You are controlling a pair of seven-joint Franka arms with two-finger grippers.
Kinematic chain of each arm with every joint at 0, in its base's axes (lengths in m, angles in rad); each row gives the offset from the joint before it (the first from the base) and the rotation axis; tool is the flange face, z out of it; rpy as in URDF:
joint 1: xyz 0 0 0.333 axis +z
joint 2: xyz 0 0 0 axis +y
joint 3: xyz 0 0 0.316 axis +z
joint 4: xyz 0.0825 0 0 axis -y
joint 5: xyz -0.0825 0 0.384 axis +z
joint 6: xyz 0 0 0 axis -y
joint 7: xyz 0.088 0 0 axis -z
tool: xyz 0 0 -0.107 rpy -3.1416 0 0
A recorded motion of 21 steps. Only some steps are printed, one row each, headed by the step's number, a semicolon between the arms.
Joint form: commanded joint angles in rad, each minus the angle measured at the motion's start. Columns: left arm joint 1, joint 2, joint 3, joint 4, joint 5, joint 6, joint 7; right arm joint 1, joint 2, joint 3, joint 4, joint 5, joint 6, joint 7.
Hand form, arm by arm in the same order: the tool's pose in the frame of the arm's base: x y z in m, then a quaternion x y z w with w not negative. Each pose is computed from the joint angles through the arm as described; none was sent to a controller.
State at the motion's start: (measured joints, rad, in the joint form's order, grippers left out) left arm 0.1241 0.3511 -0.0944 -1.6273 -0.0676 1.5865 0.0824; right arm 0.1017 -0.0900 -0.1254 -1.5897 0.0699 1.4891 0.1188
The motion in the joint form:
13: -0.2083 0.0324 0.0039 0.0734 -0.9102 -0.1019 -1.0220; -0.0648 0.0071 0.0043 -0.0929 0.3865 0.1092 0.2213
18: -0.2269 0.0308 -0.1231 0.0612 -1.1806 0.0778 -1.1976; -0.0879 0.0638 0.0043 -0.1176 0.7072 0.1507 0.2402
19: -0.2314 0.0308 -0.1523 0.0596 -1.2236 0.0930 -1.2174; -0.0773 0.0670 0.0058 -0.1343 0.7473 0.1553 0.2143
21: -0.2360 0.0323 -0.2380 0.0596 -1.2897 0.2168 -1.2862; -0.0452 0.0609 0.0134 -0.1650 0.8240 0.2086 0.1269
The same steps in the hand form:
13: 0.6089 -0.1954 0.4509 0.76653 0.37812 -0.42119 0.30340; 0.5324 -0.0015 0.6298 -0.94981 0.21097 0.03052 0.22898
18: 0.6048 -0.2762 0.4783 0.66614 0.42637 -0.48013 0.37939; 0.5560 0.0103 0.6091 -0.89181 0.24663 0.06665 0.37337
19: 0.5988 -0.2941 0.4835 0.65115 0.42358 -0.49762 0.38597; 0.5570 0.0195 0.6024 -0.88724 0.23431 0.07297 0.39062
21: 0.5901 -0.3336 0.4936 0.61421 0.44814 -0.51166 0.40015; 0.5591 0.0423 0.5994 -0.88169 0.19516 0.05349 0.42624

